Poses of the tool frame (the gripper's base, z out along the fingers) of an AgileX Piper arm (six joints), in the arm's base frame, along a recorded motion.
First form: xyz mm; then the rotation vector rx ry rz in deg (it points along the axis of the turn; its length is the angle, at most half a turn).
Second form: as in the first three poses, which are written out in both.
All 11 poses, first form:
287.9 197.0 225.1 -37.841 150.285 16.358
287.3 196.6 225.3 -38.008 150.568 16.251
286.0 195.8 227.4 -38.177 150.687 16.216
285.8 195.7 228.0 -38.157 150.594 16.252
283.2 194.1 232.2 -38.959 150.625 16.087
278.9 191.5 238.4 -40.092 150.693 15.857
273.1 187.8 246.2 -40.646 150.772 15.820
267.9 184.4 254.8 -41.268 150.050 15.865
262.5 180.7 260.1 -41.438 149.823 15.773
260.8 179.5 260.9 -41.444 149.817 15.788
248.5 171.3 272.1 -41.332 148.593 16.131
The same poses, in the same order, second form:
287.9 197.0 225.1 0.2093 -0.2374 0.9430 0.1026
287.3 196.6 225.3 0.2067 -0.2382 0.9435 0.1018
286.0 195.8 227.4 0.2054 -0.2391 0.9436 0.1015
285.8 195.7 228.0 0.2062 -0.2390 0.9434 0.1018
283.2 194.1 232.2 0.2044 -0.2438 0.9427 0.1007
278.9 191.5 238.4 0.2016 -0.2505 0.9417 0.0991
273.1 187.8 246.2 0.1998 -0.2537 0.9413 0.0988
267.9 184.4 254.8 0.2043 -0.2583 0.9390 0.0993
262.5 180.7 260.1 0.2058 -0.2595 0.9384 0.0988
260.8 179.5 260.9 0.2058 -0.2596 0.9383 0.0989
248.5 171.3 272.1 0.2158 -0.2602 0.9356 0.1016

